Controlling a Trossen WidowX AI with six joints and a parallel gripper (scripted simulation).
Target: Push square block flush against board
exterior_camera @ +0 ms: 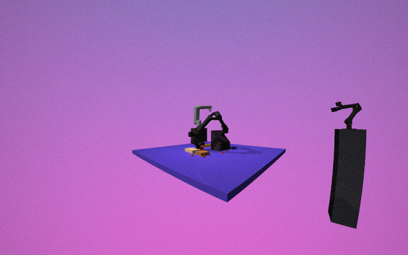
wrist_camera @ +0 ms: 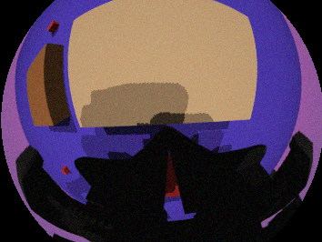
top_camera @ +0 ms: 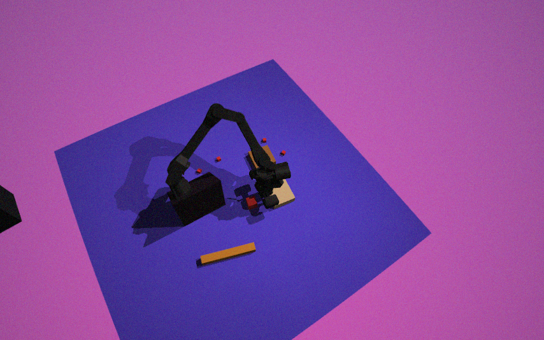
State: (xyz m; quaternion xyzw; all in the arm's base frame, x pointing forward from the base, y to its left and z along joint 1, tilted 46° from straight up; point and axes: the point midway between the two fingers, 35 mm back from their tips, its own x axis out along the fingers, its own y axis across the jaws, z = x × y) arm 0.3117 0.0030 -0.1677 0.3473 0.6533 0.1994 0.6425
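Right now my gripper tip is 6 cm past the red cube and 1 cm below it. The rest, counted from my gripper tip: long orange board (27 cm behind, 13 cm to the right, 1 cm above); square block (11 cm ahead, 16 cm to the left, 1 cm above); tan rectangular slab (7 cm ahead, 1 cm to the right, 1 cm above).
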